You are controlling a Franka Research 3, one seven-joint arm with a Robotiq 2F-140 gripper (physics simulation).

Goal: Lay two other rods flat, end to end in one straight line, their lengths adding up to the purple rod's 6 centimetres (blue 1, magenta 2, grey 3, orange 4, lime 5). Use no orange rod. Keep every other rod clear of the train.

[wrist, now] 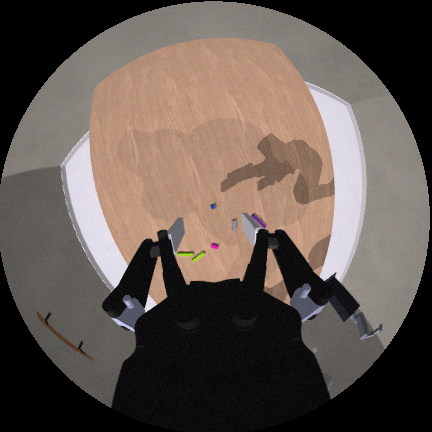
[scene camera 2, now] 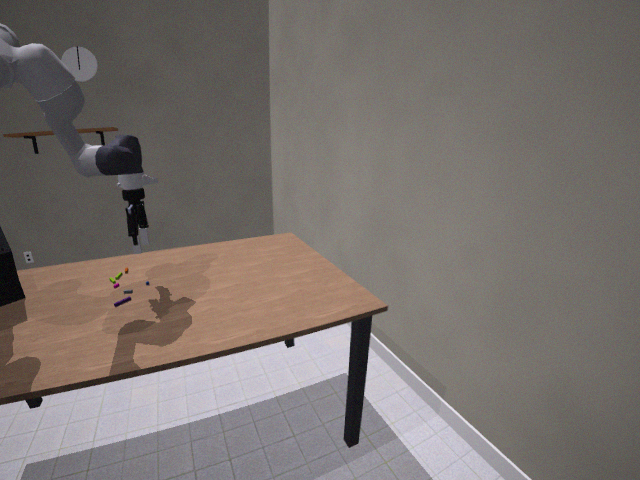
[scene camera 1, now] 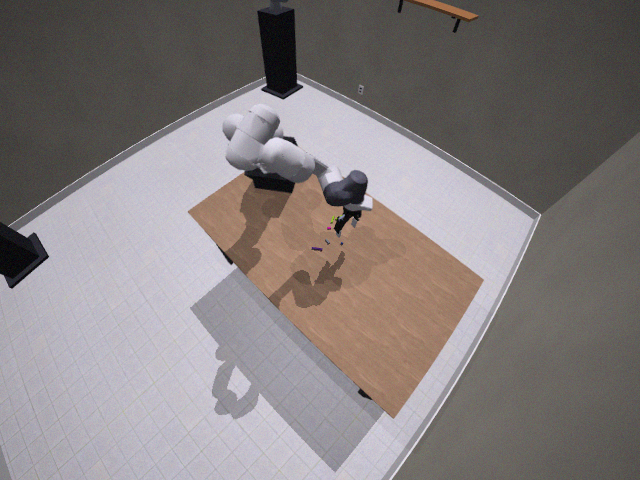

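My gripper (scene camera 1: 346,228) (scene camera 2: 140,242) (wrist: 212,222) is open and empty, held above the table. The purple rod (scene camera 1: 316,249) (scene camera 2: 122,301) (wrist: 259,220) lies flat, just outside the right finger in the wrist view. The blue rod (scene camera 1: 341,243) (scene camera 2: 147,283) (wrist: 213,206) lies apart from the grey rod (scene camera 1: 327,241) (scene camera 2: 128,291) (wrist: 234,224). The magenta rod (scene camera 1: 328,228) (scene camera 2: 116,285) (wrist: 215,246) lies near two lime rods. One lime rod (scene camera 2: 118,275) (wrist: 185,254) lies at an angle to the other lime rod (scene camera 1: 332,219) (scene camera 2: 112,280) (wrist: 198,256), their ends close; contact is unclear.
An orange rod (scene camera 2: 126,270) lies behind the lime rods in the second scene view. The rods lie on the wooden table (scene camera 1: 403,320) (scene camera 2: 268,289) (wrist: 200,85). The arm's black base (scene camera 2: 7,276) stands at the table's left end in that view.
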